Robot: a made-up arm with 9 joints.
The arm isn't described. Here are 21 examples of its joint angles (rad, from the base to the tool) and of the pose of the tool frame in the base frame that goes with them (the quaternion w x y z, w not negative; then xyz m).
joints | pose
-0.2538 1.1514 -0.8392 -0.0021 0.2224 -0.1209 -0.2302 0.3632 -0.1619 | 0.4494 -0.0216 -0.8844 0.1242 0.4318 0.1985 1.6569
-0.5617 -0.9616 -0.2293 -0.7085 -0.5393 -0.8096 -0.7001 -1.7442 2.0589 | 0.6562 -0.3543 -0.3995 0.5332 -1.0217 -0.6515 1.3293
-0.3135 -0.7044 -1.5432 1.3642 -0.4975 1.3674 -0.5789 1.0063 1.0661 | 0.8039 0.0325 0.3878 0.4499 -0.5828 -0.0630 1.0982
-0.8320 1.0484 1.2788 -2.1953 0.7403 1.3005 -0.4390 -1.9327 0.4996 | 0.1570 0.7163 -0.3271 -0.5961 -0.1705 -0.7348 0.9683
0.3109 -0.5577 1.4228 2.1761 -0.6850 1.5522 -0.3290 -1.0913 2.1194 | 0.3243 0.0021 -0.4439 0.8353 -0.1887 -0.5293 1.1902
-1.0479 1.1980 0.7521 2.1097 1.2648 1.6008 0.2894 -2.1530 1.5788 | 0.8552 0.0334 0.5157 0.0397 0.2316 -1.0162 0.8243
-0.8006 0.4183 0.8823 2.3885 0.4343 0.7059 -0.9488 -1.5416 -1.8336 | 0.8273 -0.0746 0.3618 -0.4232 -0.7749 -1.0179 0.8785
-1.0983 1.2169 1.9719 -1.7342 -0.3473 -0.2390 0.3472 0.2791 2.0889 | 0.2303 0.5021 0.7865 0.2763 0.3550 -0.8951 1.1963
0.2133 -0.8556 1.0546 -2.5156 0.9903 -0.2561 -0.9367 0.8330 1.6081 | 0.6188 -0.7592 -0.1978 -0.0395 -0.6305 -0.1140 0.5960
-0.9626 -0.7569 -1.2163 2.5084 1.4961 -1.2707 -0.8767 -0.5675 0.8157 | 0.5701 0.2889 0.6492 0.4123 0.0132 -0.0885 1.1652
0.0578 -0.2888 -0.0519 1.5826 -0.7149 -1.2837 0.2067 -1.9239 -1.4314 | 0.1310 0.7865 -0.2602 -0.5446 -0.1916 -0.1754 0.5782
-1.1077 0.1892 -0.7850 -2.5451 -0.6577 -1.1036 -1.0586 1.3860 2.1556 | 0.1020 -0.0640 -0.9477 0.2955 0.5010 -0.5357 0.7666
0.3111 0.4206 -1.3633 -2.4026 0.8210 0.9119 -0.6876 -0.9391 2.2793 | 0.3880 -0.4014 -0.5581 -0.6139 0.1396 -0.0787 0.7995
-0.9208 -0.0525 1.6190 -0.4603 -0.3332 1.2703 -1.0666 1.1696 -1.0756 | 0.0345 0.3427 -0.9388 -0.0064 -0.1102 -1.3210 1.4407
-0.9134 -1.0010 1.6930 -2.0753 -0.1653 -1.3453 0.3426 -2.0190 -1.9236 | 0.4216 -0.4682 -0.7739 -0.0641 -1.1234 -0.5770 1.2103
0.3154 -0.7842 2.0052 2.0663 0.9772 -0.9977 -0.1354 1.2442 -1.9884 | 0.6653 -0.1555 -0.0095 0.7301 0.1976 -1.0185 0.9502
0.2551 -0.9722 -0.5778 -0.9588 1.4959 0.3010 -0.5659 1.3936 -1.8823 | 0.1828 -0.0980 0.2337 -0.9499 -0.6529 0.5504 1.3288
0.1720 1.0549 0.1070 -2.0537 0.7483 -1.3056 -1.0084 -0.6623 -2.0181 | 0.5067 0.5176 0.2301 0.6498 0.0269 0.5378 0.4571
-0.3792 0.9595 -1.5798 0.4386 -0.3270 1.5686 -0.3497 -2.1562 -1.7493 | 0.6240 0.3803 -0.5109 0.4527 0.6654 -0.1081 1.3610
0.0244 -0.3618 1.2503 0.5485 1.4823 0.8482 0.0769 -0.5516 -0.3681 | 0.7900 -0.3733 0.3976 0.2800 -0.7516 -0.7987 1.0988
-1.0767 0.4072 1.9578 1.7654 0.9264 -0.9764 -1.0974 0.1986 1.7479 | 0.2475 -0.8476 -0.4424 -0.1567 -0.0669 -0.8030 0.1484
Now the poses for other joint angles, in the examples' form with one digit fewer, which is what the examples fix.
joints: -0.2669 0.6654 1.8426 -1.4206 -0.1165 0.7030 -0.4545 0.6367 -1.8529
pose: 0.551 -0.405 0.671 -0.285 -0.350 -0.563 1.928
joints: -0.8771 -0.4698 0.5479 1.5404 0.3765 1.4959 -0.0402 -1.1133 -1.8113
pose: 0.430 -0.467 0.522 -0.570 -0.876 -0.831 0.968
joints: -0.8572 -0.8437 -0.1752 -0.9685 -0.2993 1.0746 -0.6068 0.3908 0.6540
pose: 0.157 -0.194 -0.573 -0.780 -0.571 -0.992 1.384
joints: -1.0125 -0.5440 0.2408 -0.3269 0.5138 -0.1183 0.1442 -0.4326 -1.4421
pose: 0.272 0.450 0.684 0.505 -1.035 -0.937 1.180
